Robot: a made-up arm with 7 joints. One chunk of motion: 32 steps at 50 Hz.
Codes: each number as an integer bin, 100 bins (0 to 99) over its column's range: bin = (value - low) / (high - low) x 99, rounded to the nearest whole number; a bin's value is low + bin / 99 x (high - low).
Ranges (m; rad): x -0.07..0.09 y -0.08..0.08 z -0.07..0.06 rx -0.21..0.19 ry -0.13..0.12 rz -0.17..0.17
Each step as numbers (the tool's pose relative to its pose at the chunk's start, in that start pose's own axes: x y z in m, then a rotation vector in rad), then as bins.
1 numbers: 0.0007 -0.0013 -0.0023 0.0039 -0.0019 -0.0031
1 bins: 44 49 52 53 51 49
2 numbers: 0.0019 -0.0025 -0.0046 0.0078 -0.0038 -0.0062
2 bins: 44 48 50 54 50 48
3 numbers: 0.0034 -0.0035 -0.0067 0.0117 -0.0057 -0.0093
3 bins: 45 47 48 55 49 47
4 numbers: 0.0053 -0.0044 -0.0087 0.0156 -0.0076 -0.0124
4 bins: 47 47 47 56 48 46
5 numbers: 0.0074 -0.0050 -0.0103 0.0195 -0.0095 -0.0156
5 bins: 48 46 45 57 48 45
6 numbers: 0.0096 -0.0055 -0.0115 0.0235 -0.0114 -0.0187
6 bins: 49 46 45 58 47 44
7 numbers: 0.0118 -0.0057 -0.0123 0.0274 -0.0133 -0.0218
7 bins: 51 46 44 59 46 43
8 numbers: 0.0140 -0.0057 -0.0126 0.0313 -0.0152 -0.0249
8 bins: 52 46 44 60 45 42
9 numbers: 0.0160 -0.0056 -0.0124 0.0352 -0.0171 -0.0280
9 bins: 53 46 44 61 45 41
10 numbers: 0.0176 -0.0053 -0.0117 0.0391 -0.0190 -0.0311
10 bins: 54 46 44 62 44 40
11 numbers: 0.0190 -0.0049 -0.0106 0.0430 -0.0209 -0.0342
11 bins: 55 46 45 63 43 40
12 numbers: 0.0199 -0.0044 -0.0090 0.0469 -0.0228 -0.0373
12 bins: 56 47 46 64 42 39
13 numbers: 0.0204 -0.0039 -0.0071 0.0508 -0.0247 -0.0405
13 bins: 56 47 48 65 42 38
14 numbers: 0.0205 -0.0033 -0.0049 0.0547 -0.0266 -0.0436
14 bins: 56 47 50 66 41 37
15 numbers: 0.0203 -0.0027 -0.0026 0.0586 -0.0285 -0.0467
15 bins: 56 48 51 66 40 36
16 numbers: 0.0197 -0.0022 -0.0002 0.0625 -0.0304 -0.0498
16 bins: 56 48 53 67 39 35
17 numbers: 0.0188 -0.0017 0.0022 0.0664 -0.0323 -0.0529
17 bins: 55 48 55 68 39 34
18 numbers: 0.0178 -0.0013 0.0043 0.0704 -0.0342 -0.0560
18 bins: 54 49 57 69 38 33
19 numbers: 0.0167 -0.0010 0.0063 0.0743 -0.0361 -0.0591
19 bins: 54 49 58 70 37 32
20 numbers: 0.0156 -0.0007 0.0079 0.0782 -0.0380 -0.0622
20 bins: 53 49 59 71 36 31
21 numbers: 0.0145 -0.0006 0.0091 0.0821 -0.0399 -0.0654
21 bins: 52 49 60 72 36 30
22 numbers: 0.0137 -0.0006 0.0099 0.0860 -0.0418 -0.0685
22 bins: 52 49 61 73 35 30
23 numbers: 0.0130 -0.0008 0.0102 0.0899 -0.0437 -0.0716
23 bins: 51 49 61 74 34 29
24 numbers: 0.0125 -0.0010 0.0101 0.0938 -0.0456 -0.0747
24 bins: 51 49 61 75 33 28
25 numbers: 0.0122 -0.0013 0.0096 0.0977 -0.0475 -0.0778
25 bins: 51 49 61 76 33 27
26 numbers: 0.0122 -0.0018 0.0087 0.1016 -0.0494 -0.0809
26 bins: 51 48 60 77 32 26
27 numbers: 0.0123 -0.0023 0.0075 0.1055 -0.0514 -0.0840
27 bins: 51 48 59 78 31 25
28 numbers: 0.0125 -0.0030 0.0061 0.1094 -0.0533 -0.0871
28 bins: 51 48 58 79 30 24
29 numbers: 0.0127 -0.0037 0.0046 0.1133 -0.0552 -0.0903
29 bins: 51 47 57 80 30 23
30 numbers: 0.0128 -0.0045 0.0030 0.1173 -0.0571 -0.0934
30 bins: 51 47 56 81 29 22
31 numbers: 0.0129 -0.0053 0.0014 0.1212 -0.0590 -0.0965
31 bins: 51 46 54 82 28 21
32 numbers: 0.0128 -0.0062 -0.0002 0.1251 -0.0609 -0.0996
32 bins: 51 46 53 83 27 20
